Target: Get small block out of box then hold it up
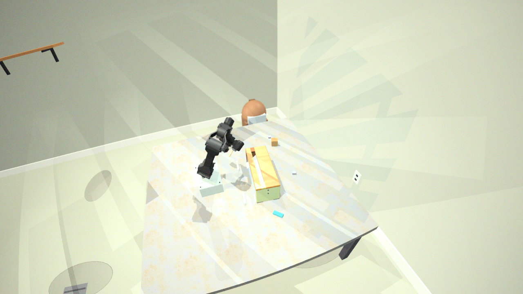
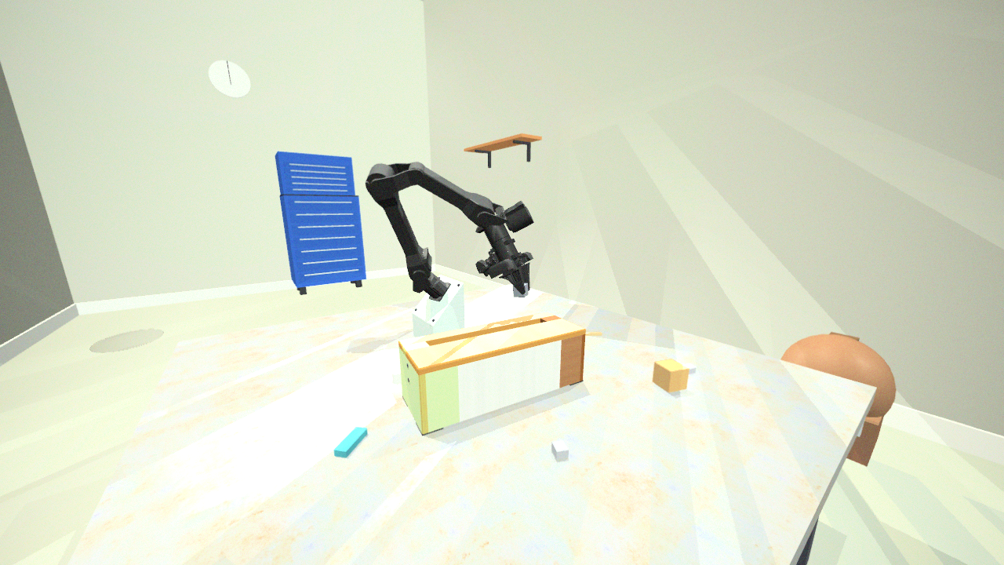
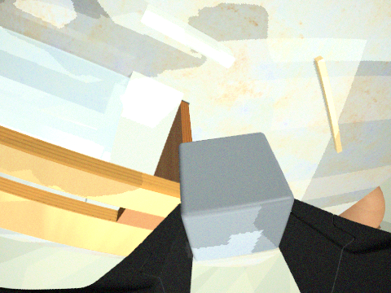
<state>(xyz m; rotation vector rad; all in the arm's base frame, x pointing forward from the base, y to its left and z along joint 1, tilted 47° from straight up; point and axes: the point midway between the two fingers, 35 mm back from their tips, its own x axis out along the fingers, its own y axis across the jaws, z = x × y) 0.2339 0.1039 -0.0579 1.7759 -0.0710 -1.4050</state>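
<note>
The grey block is 10 mm behind my gripper tip, 10 mm to the right of it and 10 mm above it. Also, from my gripper tip: thin wooden stick 10 mm ahead, 200 mm to the left, 170 mm below; then orange cube 340 mm ahead, 120 mm to the left, 150 mm below.
</note>
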